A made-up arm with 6 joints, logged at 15 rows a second.
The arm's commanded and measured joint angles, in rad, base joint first. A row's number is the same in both.
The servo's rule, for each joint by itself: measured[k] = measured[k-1] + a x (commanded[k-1-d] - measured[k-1]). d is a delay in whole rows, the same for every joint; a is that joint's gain. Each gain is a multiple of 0.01, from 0.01 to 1. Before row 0 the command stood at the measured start. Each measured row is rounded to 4 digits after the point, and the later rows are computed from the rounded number. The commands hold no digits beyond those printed.
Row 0, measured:
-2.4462, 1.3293, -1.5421, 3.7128, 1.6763, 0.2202
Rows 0 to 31, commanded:
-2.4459, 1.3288, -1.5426, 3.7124, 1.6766, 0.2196
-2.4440, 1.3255, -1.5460, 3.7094, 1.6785, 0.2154
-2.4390, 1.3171, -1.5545, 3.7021, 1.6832, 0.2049
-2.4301, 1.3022, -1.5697, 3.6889, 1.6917, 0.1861
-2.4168, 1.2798, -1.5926, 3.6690, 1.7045, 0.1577
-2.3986, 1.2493, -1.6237, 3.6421, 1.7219, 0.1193
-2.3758, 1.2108, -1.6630, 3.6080, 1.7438, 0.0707
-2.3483, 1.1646, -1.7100, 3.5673, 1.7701, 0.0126
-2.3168, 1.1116, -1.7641, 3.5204, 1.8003, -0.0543
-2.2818, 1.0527, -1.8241, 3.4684, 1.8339, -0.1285
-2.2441, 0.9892, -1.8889, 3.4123, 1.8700, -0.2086
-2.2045, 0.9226, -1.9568, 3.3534, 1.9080, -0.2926
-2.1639, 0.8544, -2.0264, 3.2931, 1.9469, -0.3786
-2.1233, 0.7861, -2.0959, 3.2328, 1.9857, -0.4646
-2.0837, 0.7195, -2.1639, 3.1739, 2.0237, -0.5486
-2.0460, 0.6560, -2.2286, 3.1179, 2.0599, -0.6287
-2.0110, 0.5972, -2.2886, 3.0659, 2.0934, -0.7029
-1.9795, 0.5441, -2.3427, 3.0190, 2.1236, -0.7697
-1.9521, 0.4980, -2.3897, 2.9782, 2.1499, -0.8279
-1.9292, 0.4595, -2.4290, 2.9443, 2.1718, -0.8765
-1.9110, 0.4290, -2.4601, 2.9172, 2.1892, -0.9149
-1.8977, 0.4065, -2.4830, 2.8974, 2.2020, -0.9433
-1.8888, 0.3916, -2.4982, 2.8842, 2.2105, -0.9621
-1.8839, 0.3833, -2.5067, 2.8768, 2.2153, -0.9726
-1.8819, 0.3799, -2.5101, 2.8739, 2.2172, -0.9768
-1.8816, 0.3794, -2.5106, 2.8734, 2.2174, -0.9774
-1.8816, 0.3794, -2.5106, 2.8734, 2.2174, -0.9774
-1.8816, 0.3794, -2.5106, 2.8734, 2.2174, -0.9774
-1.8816, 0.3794, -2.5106, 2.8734, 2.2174, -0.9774
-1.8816, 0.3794, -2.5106, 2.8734, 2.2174, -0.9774
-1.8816, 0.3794, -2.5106, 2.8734, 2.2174, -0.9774
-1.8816, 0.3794, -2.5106, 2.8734, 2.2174, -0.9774
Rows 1 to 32, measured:
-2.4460, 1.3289, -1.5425, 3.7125, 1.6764, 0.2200
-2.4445, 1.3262, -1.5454, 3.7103, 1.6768, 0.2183
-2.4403, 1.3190, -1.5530, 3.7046, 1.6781, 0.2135
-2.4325, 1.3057, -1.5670, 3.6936, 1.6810, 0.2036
-2.4206, 1.2852, -1.5885, 3.6764, 1.6859, 0.1871
-2.4039, 1.2568, -1.6181, 3.6524, 1.6935, 0.1627
-2.3825, 1.2205, -1.6558, 3.6213, 1.7041, 0.1296
-2.3565, 1.1763, -1.7013, 3.5835, 1.7180, 0.0875
-2.3263, 1.1252, -1.7541, 3.5393, 1.7353, 0.0365
-2.2925, 1.0679, -1.8129, 3.4897, 1.7560, -0.0229
-2.2557, 1.0057, -1.8767, 3.4355, 1.7799, -0.0898
-2.2168, 0.9401, -1.9440, 3.3780, 1.8068, -0.1628
-2.1766, 0.8724, -2.0132, 3.3186, 1.8362, -0.2405
-2.1361, 0.8042, -2.0827, 3.2585, 1.8676, -0.3212
-2.0963, 0.7373, -2.1509, 3.1993, 1.9004, -0.4031
-2.0581, 0.6731, -2.2162, 3.1423, 1.9339, -0.4843
-2.0223, 0.6131, -2.2770, 3.0888, 1.9674, -0.5630
-1.9898, 0.5586, -2.3322, 3.0399, 2.0002, -0.6374
-1.9611, 0.5107, -2.3805, 2.9967, 2.0316, -0.7060
-1.9369, 0.4703, -2.4212, 2.9600, 2.0610, -0.7674
-1.9172, 0.4377, -2.4539, 2.9300, 2.0879, -0.8205
-1.9024, 0.4131, -2.4783, 2.9072, 2.1119, -0.8647
-1.8921, 0.3961, -2.4950, 2.8911, 2.1326, -0.8998
-1.8859, 0.3860, -2.5048, 2.8811, 2.1500, -0.9260
-1.8829, 0.3812, -2.5093, 2.8761, 2.1641, -0.9443
-1.8819, 0.3798, -2.5104, 2.8742, 2.1753, -0.9562
-1.8817, 0.3795, -2.5106, 2.8736, 2.1841, -0.9638
-1.8816, 0.3794, -2.5106, 2.8735, 2.1911, -0.9687
-1.8816, 0.3794, -2.5106, 2.8734, 2.1966, -0.9718
-1.8816, 0.3794, -2.5106, 2.8734, 2.2010, -0.9738
-1.8816, 0.3794, -2.5106, 2.8734, 2.2044, -0.9751
-1.8816, 0.3794, -2.5106, 2.8734, 2.2071, -0.9759
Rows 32 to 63, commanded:
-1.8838, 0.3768, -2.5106, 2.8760, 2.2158, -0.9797
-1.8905, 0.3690, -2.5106, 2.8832, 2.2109, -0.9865
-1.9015, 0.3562, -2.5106, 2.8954, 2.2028, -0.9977
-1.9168, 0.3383, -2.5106, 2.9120, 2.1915, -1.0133
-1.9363, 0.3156, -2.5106, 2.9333, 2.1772, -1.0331
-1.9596, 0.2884, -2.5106, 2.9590, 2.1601, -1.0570
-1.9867, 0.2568, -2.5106, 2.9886, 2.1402, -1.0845
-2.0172, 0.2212, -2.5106, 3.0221, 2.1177, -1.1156
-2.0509, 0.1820, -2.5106, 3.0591, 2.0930, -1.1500
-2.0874, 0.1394, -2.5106, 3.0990, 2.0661, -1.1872
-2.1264, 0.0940, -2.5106, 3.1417, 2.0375, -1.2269
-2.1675, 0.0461, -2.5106, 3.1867, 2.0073, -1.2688
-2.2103, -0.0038, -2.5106, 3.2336, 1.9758, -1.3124
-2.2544, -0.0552, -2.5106, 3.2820, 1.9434, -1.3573
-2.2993, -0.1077, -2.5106, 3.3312, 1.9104, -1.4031
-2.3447, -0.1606, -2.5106, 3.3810, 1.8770, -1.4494
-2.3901, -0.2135, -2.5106, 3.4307, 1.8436, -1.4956
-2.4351, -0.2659, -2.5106, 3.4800, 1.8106, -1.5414
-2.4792, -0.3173, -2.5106, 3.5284, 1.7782, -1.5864
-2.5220, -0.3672, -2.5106, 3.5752, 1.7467, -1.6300
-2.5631, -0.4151, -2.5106, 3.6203, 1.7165, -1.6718
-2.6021, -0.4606, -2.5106, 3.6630, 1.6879, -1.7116
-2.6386, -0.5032, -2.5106, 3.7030, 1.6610, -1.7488
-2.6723, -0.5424, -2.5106, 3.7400, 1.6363, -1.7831
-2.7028, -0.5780, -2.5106, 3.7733, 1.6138, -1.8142
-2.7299, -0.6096, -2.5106, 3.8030, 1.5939, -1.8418
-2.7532, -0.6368, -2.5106, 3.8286, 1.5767, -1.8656
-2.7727, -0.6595, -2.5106, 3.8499, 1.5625, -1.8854
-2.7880, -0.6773, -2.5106, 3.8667, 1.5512, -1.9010
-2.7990, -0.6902, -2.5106, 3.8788, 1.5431, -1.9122
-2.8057, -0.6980, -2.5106, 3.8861, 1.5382, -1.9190
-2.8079, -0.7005, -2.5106, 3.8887, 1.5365, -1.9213
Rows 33 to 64, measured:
-1.8833, 0.3773, -2.5106, 2.8752, 2.2089, -0.9773
-1.8888, 0.3707, -2.5106, 2.8808, 2.2093, -0.9806
-1.8985, 0.3592, -2.5106, 2.8910, 2.2079, -0.9868
-1.9124, 0.3427, -2.5106, 2.9057, 2.2045, -0.9963
-1.9306, 0.3213, -2.5106, 2.9250, 2.1988, -1.0095
-1.9526, 0.2953, -2.5106, 2.9488, 2.1907, -1.0266
-1.9785, 0.2649, -2.5106, 2.9767, 2.1801, -1.0474
-2.0079, 0.2304, -2.5106, 3.0085, 2.1670, -1.0720
-2.0406, 0.1922, -2.5106, 3.0439, 2.1515, -1.1001
-2.0762, 0.1505, -2.5106, 3.0825, 2.1336, -1.1315
-2.1144, 0.1059, -2.5106, 3.1239, 2.1134, -1.1658
-2.1548, 0.0587, -2.5106, 3.1679, 2.0911, -1.2029
-2.1970, 0.0093, -2.5106, 3.2139, 2.0669, -1.2423
-2.2406, -0.0417, -2.5106, 3.2616, 2.0410, -1.2837
-2.2852, -0.0938, -2.5106, 3.3103, 2.0136, -1.3267
-2.3304, -0.1466, -2.5106, 3.3598, 1.9849, -1.3709
-2.3758, -0.1995, -2.5106, 3.4094, 1.9552, -1.4158
-2.4209, -0.2520, -2.5106, 3.4588, 1.9248, -1.4610
-2.4652, -0.3036, -2.5106, 3.5075, 1.8940, -1.5061
-2.5084, -0.3538, -2.5106, 3.5549, 1.8631, -1.5507
-2.5500, -0.4022, -2.5106, 3.6007, 1.8323, -1.5943
-2.5896, -0.4483, -2.5106, 3.6443, 1.8020, -1.6365
-2.6268, -0.4917, -2.5106, 3.6854, 1.7724, -1.6769
-2.6614, -0.5318, -2.5106, 3.7236, 1.7438, -1.7151
-2.6929, -0.5683, -2.5106, 3.7584, 1.7165, -1.7508
-2.7210, -0.6009, -2.5106, 3.7896, 1.6908, -1.7836
-2.7455, -0.6293, -2.5106, 3.8169, 1.6668, -1.8131
-2.7662, -0.6532, -2.5106, 3.8400, 1.6449, -1.8391
-2.7828, -0.6722, -2.5106, 3.8587, 1.6252, -1.8614
-2.7951, -0.6864, -2.5106, 3.8728, 1.6080, -1.8797
-2.8032, -0.6956, -2.5106, 3.8821, 1.5933, -1.8938
-2.8068, -0.6995, -2.5106, 3.8867, 1.5814, -1.9037

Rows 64 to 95, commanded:
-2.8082, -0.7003, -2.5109, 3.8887, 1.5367, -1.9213
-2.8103, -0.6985, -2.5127, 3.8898, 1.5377, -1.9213
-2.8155, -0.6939, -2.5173, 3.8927, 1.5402, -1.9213
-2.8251, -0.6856, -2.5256, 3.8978, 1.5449, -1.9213
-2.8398, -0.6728, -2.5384, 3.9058, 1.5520, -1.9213
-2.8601, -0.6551, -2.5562, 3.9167, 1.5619, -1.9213
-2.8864, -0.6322, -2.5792, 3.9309, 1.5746, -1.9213
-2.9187, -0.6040, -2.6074, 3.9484, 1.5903, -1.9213
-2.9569, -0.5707, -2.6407, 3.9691, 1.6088, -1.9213
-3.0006, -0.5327, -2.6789, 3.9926, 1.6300, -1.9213
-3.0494, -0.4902, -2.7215, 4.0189, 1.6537, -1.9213
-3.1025, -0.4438, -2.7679, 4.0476, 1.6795, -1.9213
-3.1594, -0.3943, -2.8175, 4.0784, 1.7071, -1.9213
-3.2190, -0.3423, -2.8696, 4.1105, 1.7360, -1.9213
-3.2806, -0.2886, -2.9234, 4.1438, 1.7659, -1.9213
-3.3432, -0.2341, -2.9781, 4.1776, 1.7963, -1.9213
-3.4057, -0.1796, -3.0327, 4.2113, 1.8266, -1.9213
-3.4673, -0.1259, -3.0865, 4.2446, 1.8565, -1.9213
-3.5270, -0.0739, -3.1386, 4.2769, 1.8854, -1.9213
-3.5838, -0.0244, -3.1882, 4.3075, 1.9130, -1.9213
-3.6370, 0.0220, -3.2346, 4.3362, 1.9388, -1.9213
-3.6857, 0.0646, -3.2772, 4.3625, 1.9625, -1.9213
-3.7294, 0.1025, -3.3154, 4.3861, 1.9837, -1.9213
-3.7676, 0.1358, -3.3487, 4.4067, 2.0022, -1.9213
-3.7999, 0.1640, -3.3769, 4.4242, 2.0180, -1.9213
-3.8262, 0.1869, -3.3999, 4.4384, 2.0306, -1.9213
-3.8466, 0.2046, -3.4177, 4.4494, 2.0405, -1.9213
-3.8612, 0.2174, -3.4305, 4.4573, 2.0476, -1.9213
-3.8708, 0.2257, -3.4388, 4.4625, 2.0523, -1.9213
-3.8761, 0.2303, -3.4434, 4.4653, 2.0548, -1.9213
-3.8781, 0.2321, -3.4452, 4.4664, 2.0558, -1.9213
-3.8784, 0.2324, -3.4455, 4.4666, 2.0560, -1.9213
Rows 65 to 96, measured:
-2.8079, -0.7001, -2.5109, 3.8881, 1.5720, -1.9100
-2.8097, -0.6988, -2.5124, 3.8893, 1.5648, -1.9141
-2.8141, -0.6949, -2.5165, 3.8917, 1.5596, -1.9167
-2.8225, -0.6876, -2.5241, 3.8960, 1.5565, -1.9184
-2.8356, -0.6759, -2.5361, 3.9029, 1.5556, -1.9194
-2.8542, -0.6595, -2.5530, 3.9126, 1.5569, -1.9201
-2.8787, -0.6379, -2.5750, 3.9254, 1.5606, -1.9205
-2.9091, -0.6111, -2.6022, 3.9415, 1.5668, -1.9208
-2.9454, -0.5792, -2.6345, 3.9608, 1.5756, -1.9210
-2.9874, -0.5425, -2.6718, 3.9831, 1.5870, -1.9211
-3.0345, -0.5012, -2.7135, 4.0082, 1.6010, -1.9212
-3.0862, -0.4559, -2.7592, 4.0358, 1.6175, -1.9212
-3.1418, -0.4072, -2.8082, 4.0656, 1.6363, -1.9212
-3.2005, -0.3559, -2.8598, 4.0970, 1.6572, -1.9212
-3.2614, -0.3027, -2.9132, 4.1298, 1.6800, -1.9212
-3.3236, -0.2485, -2.9677, 4.1633, 1.7044, -1.9212
-3.3860, -0.1941, -3.0223, 4.1969, 1.7301, -1.9212
-3.4478, -0.1402, -3.0762, 4.2303, 1.7566, -1.9212
-3.5080, -0.0878, -3.1286, 4.2629, 1.7836, -1.9212
-3.5656, -0.0377, -3.1787, 4.2941, 1.8108, -1.9212
-3.6199, 0.0095, -3.2257, 4.3236, 1.8377, -1.9212
-3.6699, 0.0530, -3.2690, 4.3508, 1.8639, -1.9212
-3.7151, 0.0921, -3.3080, 4.3755, 1.8891, -1.9212
-3.7550, 0.1266, -3.3422, 4.3973, 1.9129, -1.9212
-3.7891, 0.1561, -3.3713, 4.4161, 1.9350, -1.9212
-3.8173, 0.1804, -3.3953, 4.4317, 1.9551, -1.9212
-3.8396, 0.1995, -3.4141, 4.4441, 1.9730, -1.9212
-3.8560, 0.2136, -3.4279, 4.4533, 1.9887, -1.9212
-3.8672, 0.2232, -3.4371, 4.4597, 2.0021, -1.9212
-3.8740, 0.2288, -3.4424, 4.4636, 2.0132, -1.9212
-3.8771, 0.2314, -3.4448, 4.4656, 2.0221, -1.9212
-3.8781, 0.2322, -3.4454, 4.4663, 2.0292, -1.9212

